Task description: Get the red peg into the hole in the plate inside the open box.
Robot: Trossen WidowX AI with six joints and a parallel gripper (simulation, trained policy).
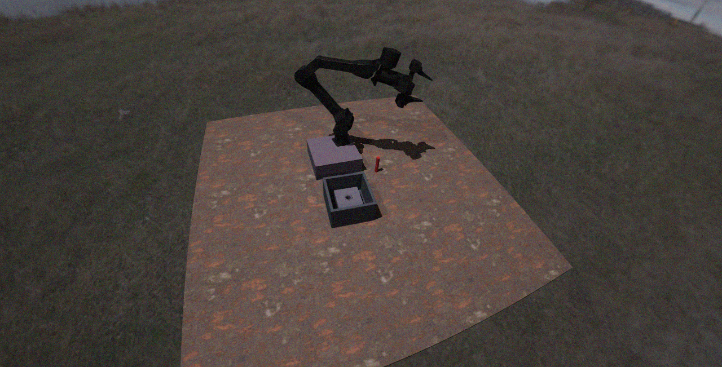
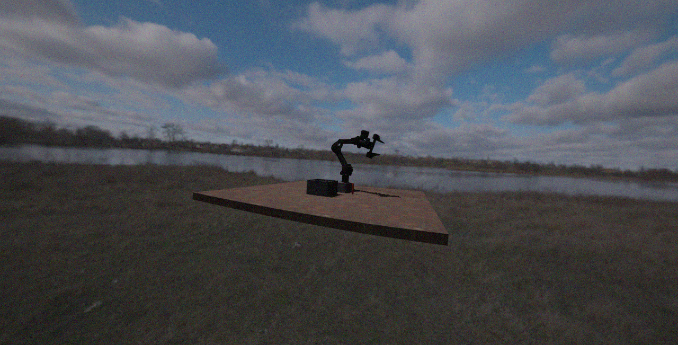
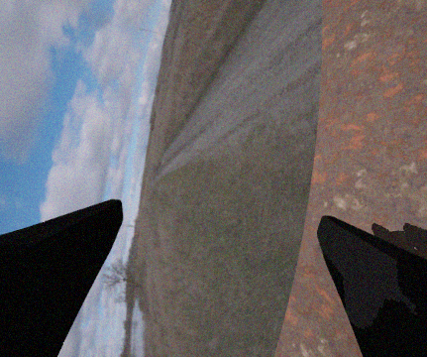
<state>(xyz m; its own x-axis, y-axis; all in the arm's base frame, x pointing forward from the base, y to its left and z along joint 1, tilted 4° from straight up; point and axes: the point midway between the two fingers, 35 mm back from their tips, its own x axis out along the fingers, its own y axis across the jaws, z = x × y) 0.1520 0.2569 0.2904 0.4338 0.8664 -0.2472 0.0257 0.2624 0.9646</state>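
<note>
My gripper tip is now 310 mm above the red peg, 200 mm to the left of it and 20 mm short of it. Round my gripper tip: dark box (400 mm to the right, 320 mm below, 150 mm ahead); then plate (400 mm to the right, 300 mm below, 150 mm ahead).
</note>
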